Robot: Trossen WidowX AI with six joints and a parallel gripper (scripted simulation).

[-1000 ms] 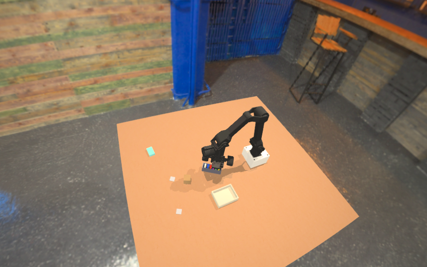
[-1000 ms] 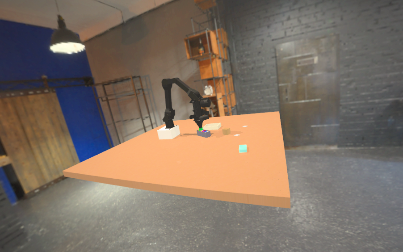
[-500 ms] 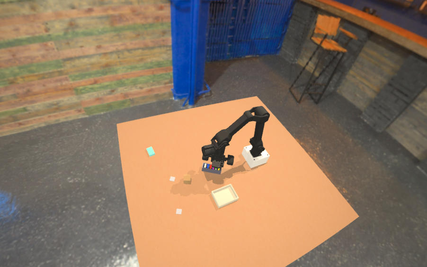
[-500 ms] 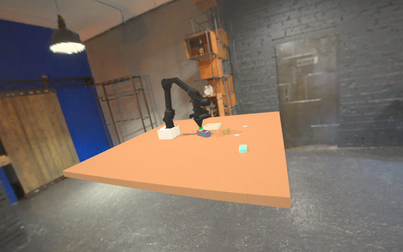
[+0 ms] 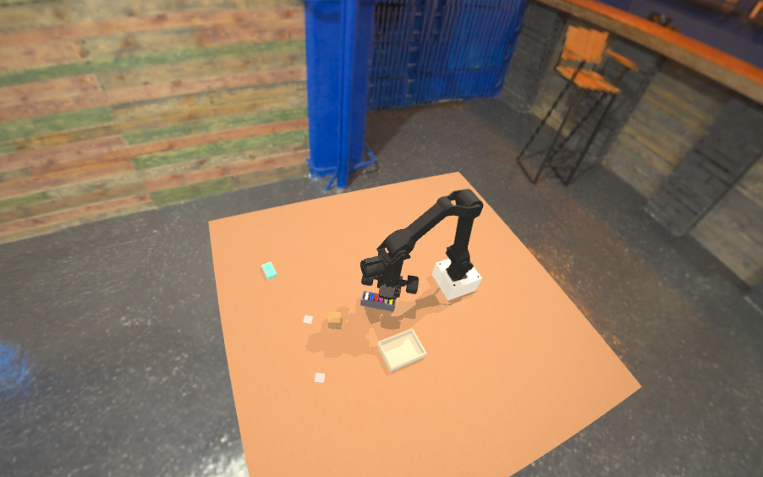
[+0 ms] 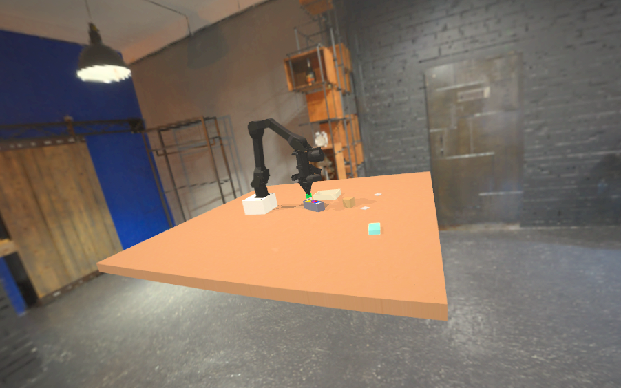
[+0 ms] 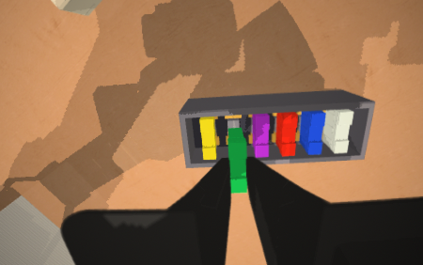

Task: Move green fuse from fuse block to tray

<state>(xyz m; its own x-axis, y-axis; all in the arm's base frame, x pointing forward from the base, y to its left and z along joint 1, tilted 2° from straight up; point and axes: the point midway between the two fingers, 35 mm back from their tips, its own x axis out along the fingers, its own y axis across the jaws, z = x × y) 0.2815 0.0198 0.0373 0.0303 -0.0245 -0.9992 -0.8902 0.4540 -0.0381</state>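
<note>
Right now my gripper tip is 10 mm short of the cream tray, 190 mm to the right of it and 70 mm above it. Round my gripper tip: green fuse: 10 mm below; tan cube: 200 mm ahead, 30 mm to the left, 50 mm below; teal block: 390 mm ahead, 250 mm to the right, 60 mm below.
</note>
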